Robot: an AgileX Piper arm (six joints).
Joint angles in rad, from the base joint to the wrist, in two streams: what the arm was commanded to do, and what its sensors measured. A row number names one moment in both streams.
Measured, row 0:
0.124, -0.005, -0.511, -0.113, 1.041, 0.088
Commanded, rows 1 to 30:
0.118, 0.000, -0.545, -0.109, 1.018, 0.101
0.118, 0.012, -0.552, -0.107, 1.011, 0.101
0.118, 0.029, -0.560, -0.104, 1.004, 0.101
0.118, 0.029, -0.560, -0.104, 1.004, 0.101
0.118, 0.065, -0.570, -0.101, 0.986, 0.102
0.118, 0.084, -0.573, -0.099, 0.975, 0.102
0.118, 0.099, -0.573, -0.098, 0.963, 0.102
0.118, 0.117, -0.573, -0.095, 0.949, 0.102
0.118, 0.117, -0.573, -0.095, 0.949, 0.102
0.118, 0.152, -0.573, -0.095, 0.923, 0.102
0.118, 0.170, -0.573, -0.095, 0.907, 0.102
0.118, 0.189, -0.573, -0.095, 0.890, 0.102
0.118, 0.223, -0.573, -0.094, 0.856, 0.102
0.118, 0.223, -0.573, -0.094, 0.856, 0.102
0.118, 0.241, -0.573, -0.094, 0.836, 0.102
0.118, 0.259, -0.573, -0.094, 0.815, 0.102
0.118, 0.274, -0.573, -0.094, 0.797, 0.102
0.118, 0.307, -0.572, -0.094, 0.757, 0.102
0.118, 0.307, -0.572, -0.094, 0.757, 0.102
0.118, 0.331, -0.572, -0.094, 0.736, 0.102
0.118, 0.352, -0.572, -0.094, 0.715, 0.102
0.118, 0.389, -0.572, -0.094, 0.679, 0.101
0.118, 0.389, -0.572, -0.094, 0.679, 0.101
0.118, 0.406, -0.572, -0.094, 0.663, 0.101
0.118, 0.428, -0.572, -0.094, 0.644, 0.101
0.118, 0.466, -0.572, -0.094, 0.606, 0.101
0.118, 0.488, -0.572, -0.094, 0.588, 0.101
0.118, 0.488, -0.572, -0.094, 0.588, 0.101
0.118, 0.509, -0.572, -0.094, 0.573, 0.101
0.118, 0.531, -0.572, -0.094, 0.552, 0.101
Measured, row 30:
0.124, 0.505, -0.568, -0.096, 0.597, 0.089
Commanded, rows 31 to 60:
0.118, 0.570, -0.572, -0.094, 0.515, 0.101
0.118, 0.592, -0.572, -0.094, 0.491, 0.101
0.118, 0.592, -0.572, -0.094, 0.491, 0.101
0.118, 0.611, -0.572, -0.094, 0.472, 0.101
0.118, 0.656, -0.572, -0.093, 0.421, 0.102
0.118, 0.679, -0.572, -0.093, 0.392, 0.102
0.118, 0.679, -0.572, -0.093, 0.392, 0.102
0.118, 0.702, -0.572, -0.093, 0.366, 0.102
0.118, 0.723, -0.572, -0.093, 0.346, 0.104
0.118, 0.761, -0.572, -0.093, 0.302, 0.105
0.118, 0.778, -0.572, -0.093, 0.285, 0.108
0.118, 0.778, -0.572, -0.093, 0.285, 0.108
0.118, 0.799, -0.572, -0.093, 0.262, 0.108
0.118, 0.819, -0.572, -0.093, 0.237, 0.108
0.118, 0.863, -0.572, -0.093, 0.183, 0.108
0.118, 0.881, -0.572, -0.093, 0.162, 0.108
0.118, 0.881, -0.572, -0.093, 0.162, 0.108
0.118, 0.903, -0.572, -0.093, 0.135, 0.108
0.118, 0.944, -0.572, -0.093, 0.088, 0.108
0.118, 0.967, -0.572, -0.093, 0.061, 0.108
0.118, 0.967, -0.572, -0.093, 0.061, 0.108
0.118, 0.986, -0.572, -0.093, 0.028, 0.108
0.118, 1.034, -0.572, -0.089, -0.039, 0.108
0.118, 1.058, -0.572, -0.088, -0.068, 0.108
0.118, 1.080, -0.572, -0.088, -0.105, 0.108
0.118, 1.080, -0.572, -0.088, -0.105, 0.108
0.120, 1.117, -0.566, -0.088, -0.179, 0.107
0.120, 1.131, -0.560, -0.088, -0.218, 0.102
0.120, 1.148, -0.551, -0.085, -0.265, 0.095
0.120, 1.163, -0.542, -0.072, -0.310, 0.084
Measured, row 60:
0.124, 1.147, -0.554, -0.085, -0.227, 0.101
